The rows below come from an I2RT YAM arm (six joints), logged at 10 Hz.
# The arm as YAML. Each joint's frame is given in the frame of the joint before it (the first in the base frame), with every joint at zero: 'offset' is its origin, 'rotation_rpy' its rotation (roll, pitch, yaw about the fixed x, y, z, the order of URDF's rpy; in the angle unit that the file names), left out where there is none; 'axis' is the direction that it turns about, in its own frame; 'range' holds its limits. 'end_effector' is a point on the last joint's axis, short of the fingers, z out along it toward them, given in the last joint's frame.
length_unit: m
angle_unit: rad
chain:
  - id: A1
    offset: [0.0, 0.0, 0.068]
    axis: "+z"
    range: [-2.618, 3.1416]
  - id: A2
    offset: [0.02, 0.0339, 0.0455]
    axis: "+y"
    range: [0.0, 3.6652]
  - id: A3
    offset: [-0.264, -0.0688, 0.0]
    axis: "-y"
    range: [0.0, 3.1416]
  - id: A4
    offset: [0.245, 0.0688, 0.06]
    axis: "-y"
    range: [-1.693, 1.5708]
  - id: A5
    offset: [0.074, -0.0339, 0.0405]
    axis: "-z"
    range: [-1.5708, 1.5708]
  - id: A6
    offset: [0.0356, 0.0, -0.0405]
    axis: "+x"
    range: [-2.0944, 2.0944]
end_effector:
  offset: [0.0, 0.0, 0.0]
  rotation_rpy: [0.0, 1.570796, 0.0]
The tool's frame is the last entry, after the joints.
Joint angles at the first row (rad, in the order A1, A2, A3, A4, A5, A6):
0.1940 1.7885 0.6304 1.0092 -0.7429 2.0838
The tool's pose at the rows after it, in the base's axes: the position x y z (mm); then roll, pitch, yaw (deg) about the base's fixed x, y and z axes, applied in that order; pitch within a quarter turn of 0, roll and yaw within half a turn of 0:
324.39, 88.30, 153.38, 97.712, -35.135, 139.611
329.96, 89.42, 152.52, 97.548, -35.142, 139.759
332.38, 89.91, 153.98, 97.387, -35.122, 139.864
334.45, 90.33, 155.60, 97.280, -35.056, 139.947
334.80, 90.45, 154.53, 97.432, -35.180, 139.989
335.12, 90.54, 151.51, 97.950, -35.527, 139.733
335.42, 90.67, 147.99, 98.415, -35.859, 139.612
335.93, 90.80, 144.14, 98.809, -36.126, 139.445
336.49, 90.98, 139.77, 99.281, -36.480, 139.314
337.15, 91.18, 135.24, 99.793, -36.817, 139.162
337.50, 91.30, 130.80, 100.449, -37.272, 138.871
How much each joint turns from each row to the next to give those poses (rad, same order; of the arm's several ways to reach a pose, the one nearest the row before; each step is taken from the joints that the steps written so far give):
0.0000 0.0279 0.0221 0.0050 -0.0012 0.0027
0.0000 0.0210 0.0225 0.0015 -0.0011 0.0019
0.0000 0.0026 0.0115 -0.0057 -0.0004 0.0015
0.0000 0.0008 0.0103 -0.0077 -0.0004 0.0000
0.0000 0.0042 0.0011 0.0000 -0.0023 0.0000
0.0000 0.0091 0.0000 -0.0004 -0.0007 0.0000
0.0000 0.0115 -0.0004 0.0031 -0.0027 0.0000
0.0000 0.0137 0.0000 0.0065 -0.0011 0.0000
0.0000 0.0157 0.0004 0.0064 -0.0027 0.0004
0.0000 0.0164 0.0011 0.0058 -0.0027 -0.0004
0.0000 0.0145 0.0004 0.0023 -0.0019 0.0004

